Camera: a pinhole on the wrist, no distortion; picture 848 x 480 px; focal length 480.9 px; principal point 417.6 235.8 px. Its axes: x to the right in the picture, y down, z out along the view. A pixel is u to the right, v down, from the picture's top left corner.
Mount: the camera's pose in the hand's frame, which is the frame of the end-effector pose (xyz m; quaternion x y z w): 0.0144 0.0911 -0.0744 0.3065 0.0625 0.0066 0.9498
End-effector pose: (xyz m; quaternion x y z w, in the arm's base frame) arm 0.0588 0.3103 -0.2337 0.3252 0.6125 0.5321 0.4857
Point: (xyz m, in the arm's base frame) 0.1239 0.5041 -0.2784
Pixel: 671 316
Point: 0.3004 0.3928 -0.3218
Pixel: 365 286
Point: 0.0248 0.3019 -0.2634
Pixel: outside the picture
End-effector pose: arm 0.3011 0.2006 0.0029 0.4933 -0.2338 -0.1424 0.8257
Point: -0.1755 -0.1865 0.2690
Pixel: outside the picture
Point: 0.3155 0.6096 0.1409
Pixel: behind the camera
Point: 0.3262 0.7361 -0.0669
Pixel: behind the camera
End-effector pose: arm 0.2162 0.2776 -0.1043 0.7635 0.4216 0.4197 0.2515
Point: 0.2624 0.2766 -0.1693
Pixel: 281 207
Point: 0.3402 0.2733 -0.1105
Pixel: 396 445
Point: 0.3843 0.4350 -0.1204
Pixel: 655 314
